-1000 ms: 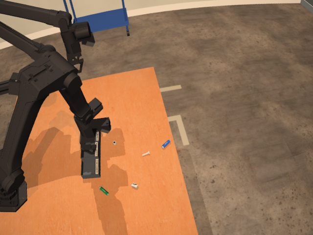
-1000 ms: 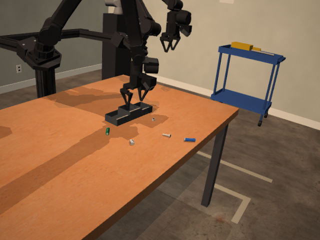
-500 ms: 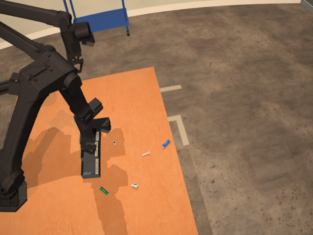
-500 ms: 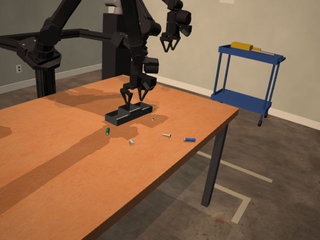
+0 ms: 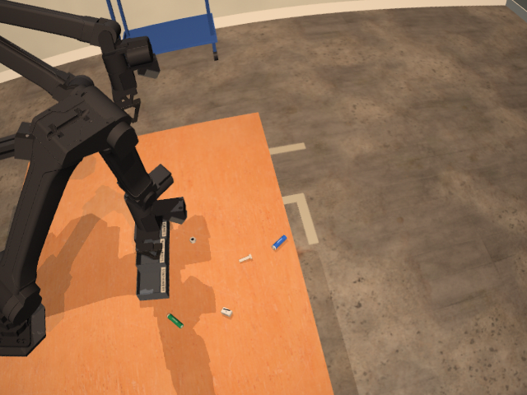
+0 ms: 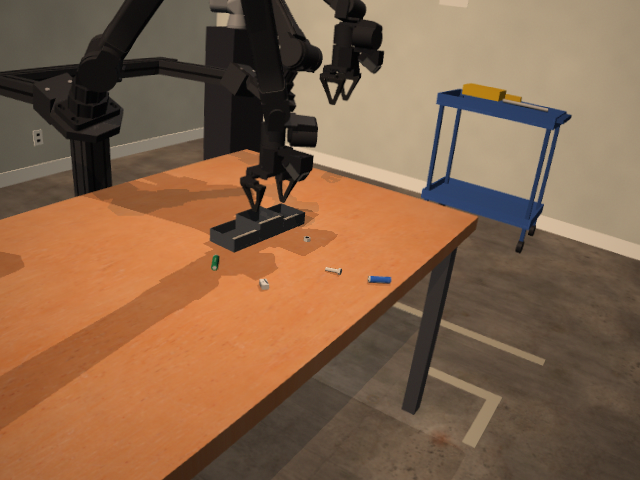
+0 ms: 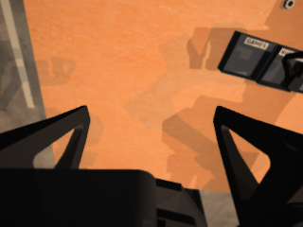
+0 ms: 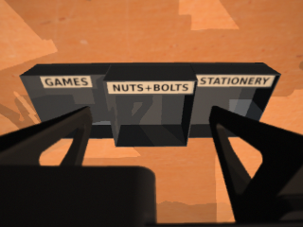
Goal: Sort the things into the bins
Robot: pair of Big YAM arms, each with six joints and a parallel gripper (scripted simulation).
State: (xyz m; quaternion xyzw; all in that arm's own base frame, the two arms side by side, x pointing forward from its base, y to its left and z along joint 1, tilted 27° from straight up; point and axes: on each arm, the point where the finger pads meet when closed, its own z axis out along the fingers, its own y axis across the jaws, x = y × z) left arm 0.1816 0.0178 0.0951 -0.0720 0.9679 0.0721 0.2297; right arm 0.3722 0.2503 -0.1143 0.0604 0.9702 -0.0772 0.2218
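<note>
My right gripper is now 180 mm to the left of the pencil sharpener, 170 mm short of it and 80 mm above it. Round my right hand: bolt (230 mm ahead, 80 mm below, 20 mm to the right); green battery (200 mm to the right, 80 mm below, 40 mm ahead); nut (80 mm below, 80 mm ahead, 60 mm to the left).
</note>
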